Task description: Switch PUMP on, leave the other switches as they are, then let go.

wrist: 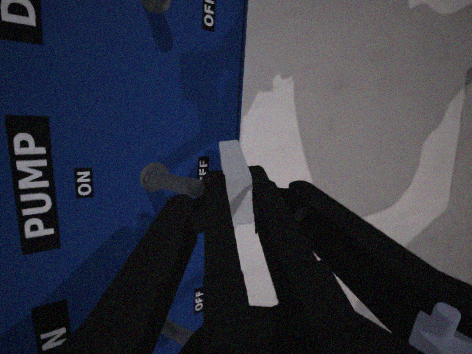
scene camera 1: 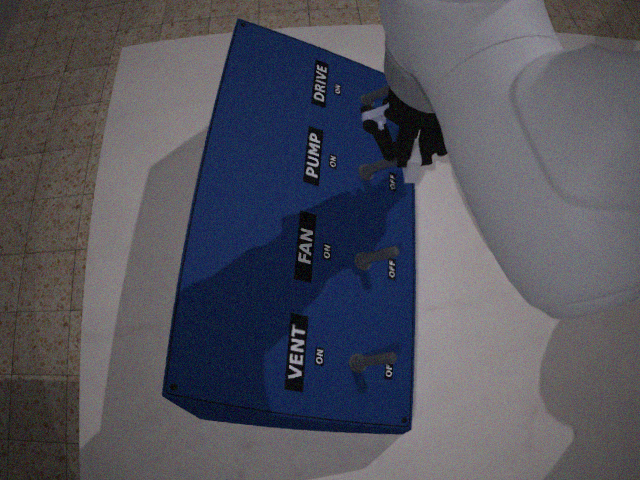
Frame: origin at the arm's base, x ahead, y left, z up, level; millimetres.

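Seen in the pictures: gripper, fingertip midpoint: (wrist: 229,158) (scene camera 1: 408,172).
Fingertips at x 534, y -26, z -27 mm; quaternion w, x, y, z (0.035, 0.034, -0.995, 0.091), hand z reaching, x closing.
A point is followed by its place in that frame.
The PUMP switch (scene camera 1: 376,168) @(x 580, y -12, z 3 mm) (wrist: 171,181) @(x 578, y -20, z 7 mm) is a grey lever on the blue panel (scene camera 1: 248,129) @(x 732, y -38, z 53 mm) (wrist: 100,90) @(x 617, y -78, z -1 mm). Its tip points to the OFF side. My gripper (scene camera 1: 412,173) @(x 534, y -26, z -27 mm) (wrist: 229,158) @(x 534, y -26, z -27 mm) is shut with nothing between its fingers. Its fingertips are at the OFF end of the PUMP lever, near the panel's edge; in the wrist view they partly cover the lever's tip and the OFF label. Whether they touch the lever I cannot tell. The FAN switch (scene camera 1: 376,257) @(x 589, y 106, z 6 mm) and the VENT switch (scene camera 1: 372,360) @(x 600, y 224, z 8 mm) point to OFF. The DRIVE switch (scene camera 1: 374,96) @(x 572, y -132, z 0 mm) is partly hidden by the gripper in the scene view.
The panel lies on a pale table (scene camera 1: 454,361) @(x 480, y 205, z -108 mm) (wrist: 350,60) @(x 384, y -114, z -108 mm). The white arm (scene camera 1: 480,129) @(x 567, y 173, z 330 mm) comes in from the upper right and hangs over the panel's right edge. The DRIVE lever stands beside the gripper's linkage. The arm's shadow falls across the FAN part of the panel.
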